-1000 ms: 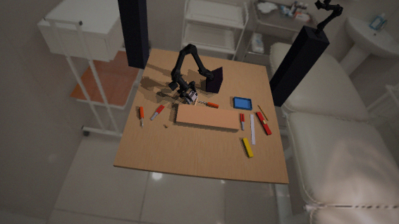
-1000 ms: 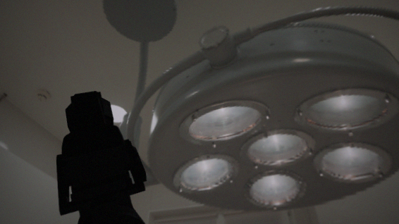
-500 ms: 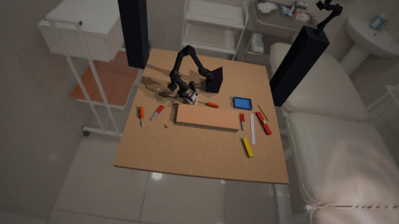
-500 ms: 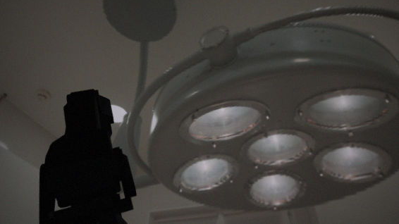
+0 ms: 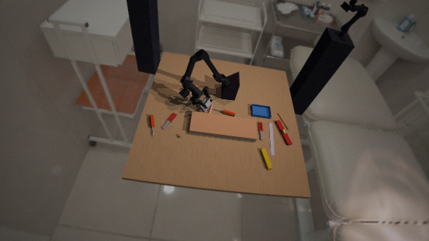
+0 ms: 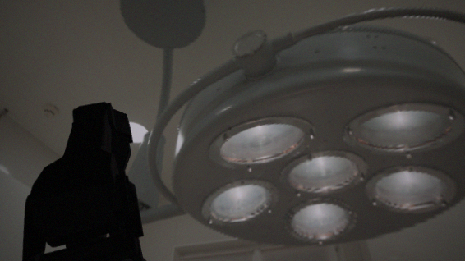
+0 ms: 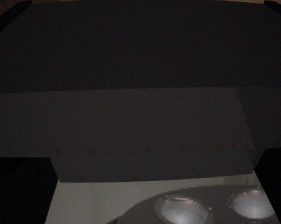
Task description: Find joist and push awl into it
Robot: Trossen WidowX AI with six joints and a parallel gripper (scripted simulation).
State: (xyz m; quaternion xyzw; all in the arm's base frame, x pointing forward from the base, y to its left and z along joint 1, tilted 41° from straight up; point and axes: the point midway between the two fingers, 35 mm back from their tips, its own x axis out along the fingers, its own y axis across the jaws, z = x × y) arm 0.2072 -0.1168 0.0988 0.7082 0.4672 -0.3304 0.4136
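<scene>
My gripper tip is now 3 cm past the brown-handled awl, 3 cm to the right of it and 8 cm above it. Round my gripper tip: green light (2 cm behind, 2 cm to the left, 1 cm above); then blue tray (10 cm behind, 46 cm to the left, 7 cm below); then stud finder (1 cm behind, 1 cm below).
</scene>
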